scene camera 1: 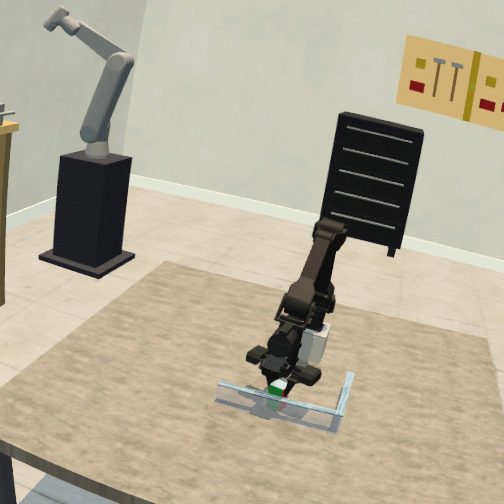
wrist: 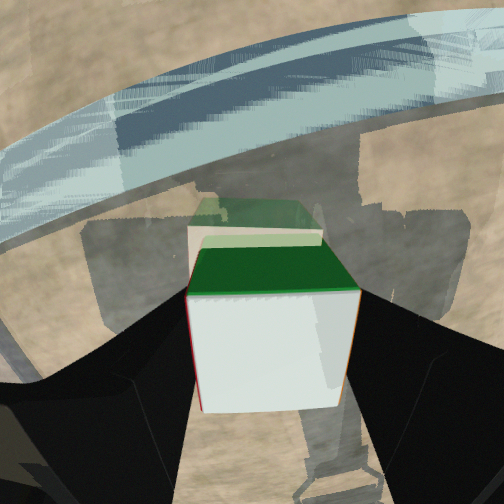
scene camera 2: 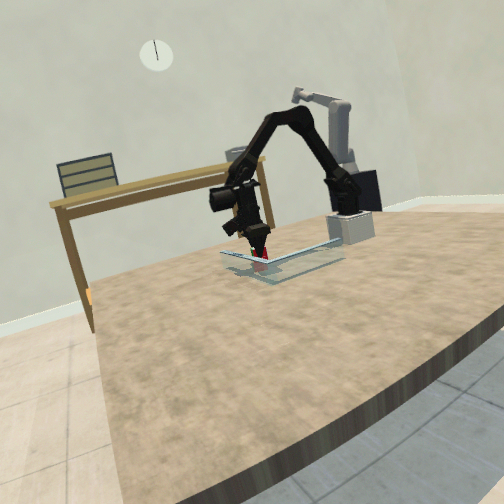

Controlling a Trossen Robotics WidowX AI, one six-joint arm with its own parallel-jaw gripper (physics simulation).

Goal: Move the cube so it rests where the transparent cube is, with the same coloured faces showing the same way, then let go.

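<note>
My gripper [scene camera 1: 279,388] is shut on the cube [wrist: 272,335], which shows a white face toward the wrist camera, a green face beyond it and a red edge on the left. The cube hangs just above the table. The transparent cube [wrist: 258,228] lies right behind it, faint green on top, close to the glassy corner bracket [scene camera 1: 330,400]. In scene camera 2 the cube [scene camera 2: 261,253] shows red between the fingers, at the bracket's near rail. In scene camera 1 the cube [scene camera 1: 276,391] shows green and red.
The translucent L-shaped bracket [scene camera 2: 290,262] lies on the table around the target spot. A second arm on a black pedestal [scene camera 1: 88,205] stands off the table at the left. A black cabinet [scene camera 1: 373,182] stands behind. A wooden bench [scene camera 2: 150,200] is beside the table.
</note>
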